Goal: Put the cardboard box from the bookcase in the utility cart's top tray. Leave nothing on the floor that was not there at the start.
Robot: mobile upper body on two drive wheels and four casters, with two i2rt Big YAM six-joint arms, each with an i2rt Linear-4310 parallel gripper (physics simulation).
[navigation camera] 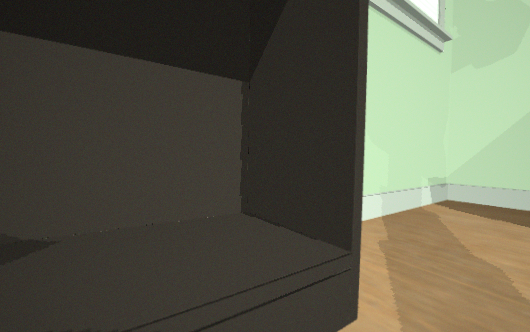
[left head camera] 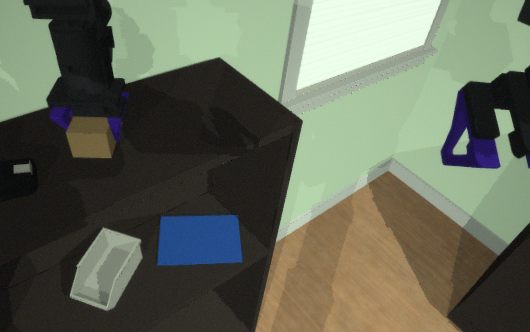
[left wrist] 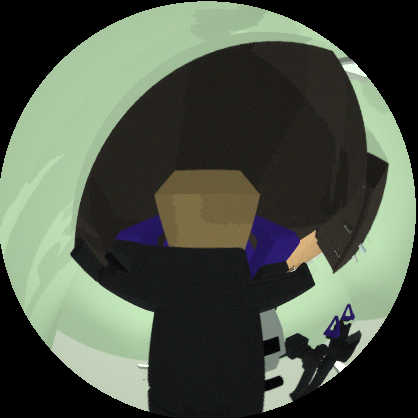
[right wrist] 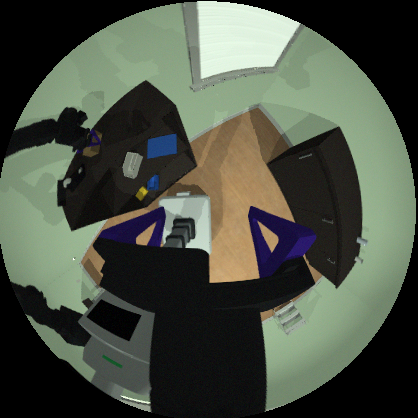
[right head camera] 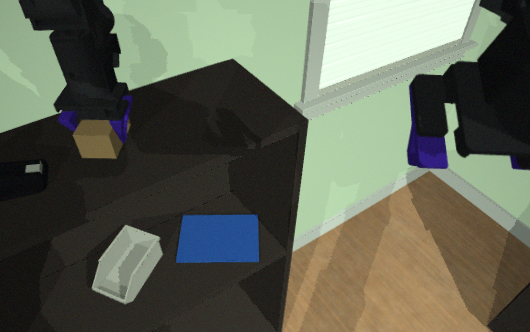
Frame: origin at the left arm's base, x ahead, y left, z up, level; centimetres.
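Where they show: left gripper, between the fingertips: (right wrist: pixel 95 144); right gripper, between the fingertips: (left head camera: pixel 487 160) (right wrist: pixel 206 210) (right head camera: pixel 461 159); right arm's base, origin of its link: (left wrist: pixel 298 348).
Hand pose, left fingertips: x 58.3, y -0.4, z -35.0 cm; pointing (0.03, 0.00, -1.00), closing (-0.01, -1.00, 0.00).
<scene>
Each offset is from my left fingertips to the centre of the thing. "spot": to the spot under its first point.
The cardboard box {dx -0.1, dy +0.0, dz +2.5 cm} (left head camera: pixel 91 145) (right head camera: pixel 96 145) (left wrist: pixel 212 217) is a small tan block at the top of the dark bookcase (left head camera: pixel 175 107) (right head camera: pixel 185 107) (left wrist: pixel 225 110) (navigation camera: pixel 300 125). My left gripper (left head camera: pixel 89 125) (right head camera: pixel 95 125) (left wrist: pixel 207 210) is shut on it from above, one purple finger at each side. Whether the box touches the bookcase top is hard to tell. My right gripper (left head camera: pixel 509 162) (right head camera: pixel 475 162) (right wrist: pixel 206 210) is open and empty, in the air right of the bookcase. I cannot make out the utility cart in these views.
A black object {spot: dx -11.5, dy +8.5, dz +2.5 cm} (left head camera: pixel 17 177) (right head camera: pixel 22 177) lies left of the box. A grey bin {dx -1.9, dy +5.0, dz -38.0 cm} (left head camera: pixel 107 270) (right head camera: pixel 127 265) (right wrist: pixel 132 165) and a blue flat item {dx +9.3, dy -16.1, dz -41.2 cm} (left head camera: pixel 200 240) (right head camera: pixel 220 239) (right wrist: pixel 162 146) are lower on the bookcase. A dark cabinet (right wrist: pixel 310 185) stands opposite; a white stepped object (right wrist: pixel 290 317) is beyond.
</scene>
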